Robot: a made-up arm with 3 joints. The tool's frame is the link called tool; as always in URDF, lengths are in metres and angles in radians.
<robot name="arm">
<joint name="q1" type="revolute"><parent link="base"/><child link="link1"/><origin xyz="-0.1 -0.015 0.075" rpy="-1.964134 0.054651 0.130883"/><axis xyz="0 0 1"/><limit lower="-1.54" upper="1.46" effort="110" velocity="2"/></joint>
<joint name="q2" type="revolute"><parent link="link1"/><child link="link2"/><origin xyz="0.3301 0.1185 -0.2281" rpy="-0.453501 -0.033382 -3.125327"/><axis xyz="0 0 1"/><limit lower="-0.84" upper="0.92" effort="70" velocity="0.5"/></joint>
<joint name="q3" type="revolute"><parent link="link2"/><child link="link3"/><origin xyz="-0.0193 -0.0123 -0.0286" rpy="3.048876 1.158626 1.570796"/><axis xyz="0 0 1"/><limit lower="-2.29" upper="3.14" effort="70" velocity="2"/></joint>
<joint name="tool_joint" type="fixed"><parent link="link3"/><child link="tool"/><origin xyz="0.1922 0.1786 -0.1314" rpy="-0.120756 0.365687 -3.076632"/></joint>
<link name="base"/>
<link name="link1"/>
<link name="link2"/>
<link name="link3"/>
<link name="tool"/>
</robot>
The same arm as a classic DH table. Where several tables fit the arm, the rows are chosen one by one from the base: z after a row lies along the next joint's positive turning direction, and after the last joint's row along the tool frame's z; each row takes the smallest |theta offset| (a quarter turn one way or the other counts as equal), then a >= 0, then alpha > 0; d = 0 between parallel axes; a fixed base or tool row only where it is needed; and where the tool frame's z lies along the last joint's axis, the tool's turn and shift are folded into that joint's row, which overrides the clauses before.
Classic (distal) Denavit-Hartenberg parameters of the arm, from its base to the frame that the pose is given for. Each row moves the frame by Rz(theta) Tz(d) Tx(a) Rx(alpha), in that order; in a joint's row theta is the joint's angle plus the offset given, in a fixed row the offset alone. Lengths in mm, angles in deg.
base (fixed): theta offset 8.8, d 75.2, a -101.1, alpha -112.5
q1: theta offset 8.24, d -43.1, a 338.9, alpha 26.05
q2: theta offset 1.44, d -229.5, a 20.4, alpha -113.51
q3: theta offset 24.78, d 487.9, a -91.6, alpha 22.02
tool (fixed): theta offset -107.46, d -655.9, a 0, alpha 0
Joint limits (deg, base to tool): -88.24..83.65 -48.13..52.71 -131.21..179.91

